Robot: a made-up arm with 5 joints.
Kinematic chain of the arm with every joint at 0, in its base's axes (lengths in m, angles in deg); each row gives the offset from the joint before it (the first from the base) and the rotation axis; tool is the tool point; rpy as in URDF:
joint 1: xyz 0 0 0.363 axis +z
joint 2: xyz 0 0 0 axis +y
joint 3: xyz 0.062 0 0.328 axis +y
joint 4: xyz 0.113 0 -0.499 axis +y
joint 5: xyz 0.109 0 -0.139 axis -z
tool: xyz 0 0 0 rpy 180 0 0
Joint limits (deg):
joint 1: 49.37..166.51
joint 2: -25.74..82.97
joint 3: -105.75..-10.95
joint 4: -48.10..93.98
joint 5: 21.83..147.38
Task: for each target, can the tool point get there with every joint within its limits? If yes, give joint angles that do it. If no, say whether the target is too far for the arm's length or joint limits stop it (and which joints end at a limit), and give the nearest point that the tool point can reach.
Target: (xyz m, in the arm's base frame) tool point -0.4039 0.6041 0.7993
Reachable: yes | joints 123.77 -1.73 -80.33 9.07 100.68
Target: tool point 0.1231 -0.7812 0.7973
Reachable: no: joint limits stop it (at a limit: joint 2, joint 3, joint 4) | nearest point 0.0383 -0.2430 0.1886 | short by 0.817 m
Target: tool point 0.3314 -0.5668 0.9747
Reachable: no: joint limits stop it (at a limit: joint 1, joint 2, joint 3, joint 4) | nearest point 0.0679 0.0792 1.2404 | short by 0.747 m
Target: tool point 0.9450 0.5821 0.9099
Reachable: no: too far | nearest point 0.5461 0.6365 0.7969 | short by 0.418 m
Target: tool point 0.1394 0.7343 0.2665
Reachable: yes | joints 79.25 27.34 -60.11 -18.80 70.65
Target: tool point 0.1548 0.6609 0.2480
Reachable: yes | joints 76.82 23.17 -75.19 80.39 63.48
